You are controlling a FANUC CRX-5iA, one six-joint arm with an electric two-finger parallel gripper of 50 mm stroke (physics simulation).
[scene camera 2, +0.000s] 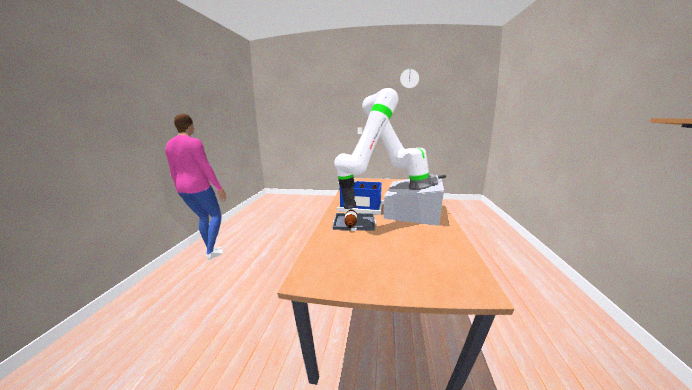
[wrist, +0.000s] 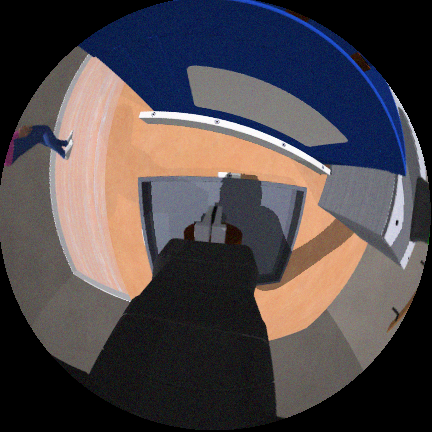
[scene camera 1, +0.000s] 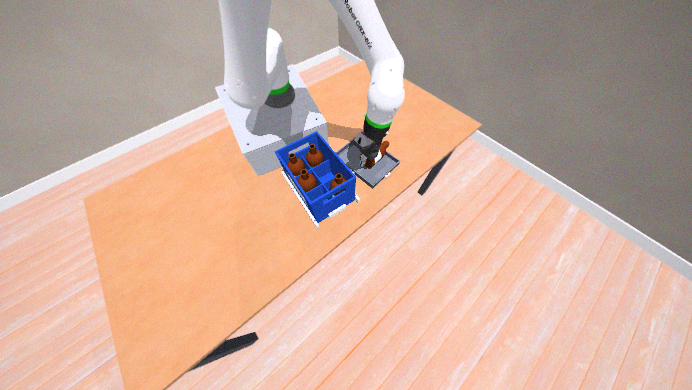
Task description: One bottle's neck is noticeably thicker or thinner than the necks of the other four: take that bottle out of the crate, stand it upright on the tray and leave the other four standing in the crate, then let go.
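Pixels of known places: gripper, fingertip midpoint: (wrist: pixel 214 213) (scene camera 1: pixel 362 164); arm's base, link origin: (scene camera 2: pixel 420 186) (scene camera 1: pixel 278 94).
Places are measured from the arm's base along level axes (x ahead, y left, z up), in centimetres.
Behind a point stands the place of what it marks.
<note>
A brown bottle with a white label (scene camera 1: pixel 378 156) @(z -14.3, x 49.3, y 10.3 cm) (scene camera 2: pixel 350 218) @(z -13.3, x 46.6, y 16.7 cm) (wrist: pixel 233 234) @(z -15.3, x 43.1, y 6.0 cm) lies on its side on the grey tray (scene camera 1: pixel 375 177) @(z -19.7, x 53.2, y 3.7 cm) (scene camera 2: pixel 338 228) @(z -19.1, x 53.8, y 17.8 cm) (wrist: pixel 175 200) @(z -19.7, x 50.9, y 2.4 cm). Its neck points away from the crate. My gripper (scene camera 1: pixel 371 156) @(z -17.0, x 45.3, y 3.8 cm) (wrist: pixel 214 213) @(z -17.0, x 45.3, y 3.8 cm) is shut, its fingers together with nothing between them, low at the bottle's base end. Whether the fingers touch the bottle is unclear. The blue crate (scene camera 1: pixel 343 202) @(z -16.0, x 51.4, y -16.5 cm) (scene camera 2: pixel 374 197) @(z -8.4, x 29.5, y -4.5 cm) (wrist: pixel 150 50) holds the other bottles upright, among them one (scene camera 1: pixel 295 166) @(z -8.0, x 29.2, y -19.4 cm), a second (scene camera 1: pixel 315 156) @(z -7.9, x 32.0, y -10.8 cm), a third (scene camera 1: pixel 306 180) @(z -7.5, x 37.7, y -21.5 cm) and one near the handle side (scene camera 1: pixel 338 183) @(z -6.7, x 48.2, y -15.2 cm).
The crate stands close beside the tray, with a white rail (scene camera 1: pixel 300 197) @(z -17.3, x 35.8, y -25.6 cm) (wrist: pixel 217 121) @(z -17.2, x 44.4, y -7.9 cm) along its foot. The grey robot base block (scene camera 1: pixel 260 162) @(z -12.5, x 12.7, y -25.8 cm) (scene camera 2: pixel 413 205) @(z -8.6, x 7.5, y 11.2 cm) (wrist: pixel 357 200) @(z -11.4, x 23.6, y 1.2 cm) stands near both. A person in pink (scene camera 2: pixel 187 162) stands on the floor beyond the table (scene camera 2: pixel 400 270) @(z -20.3, x 26.4, y 56.8 cm).
</note>
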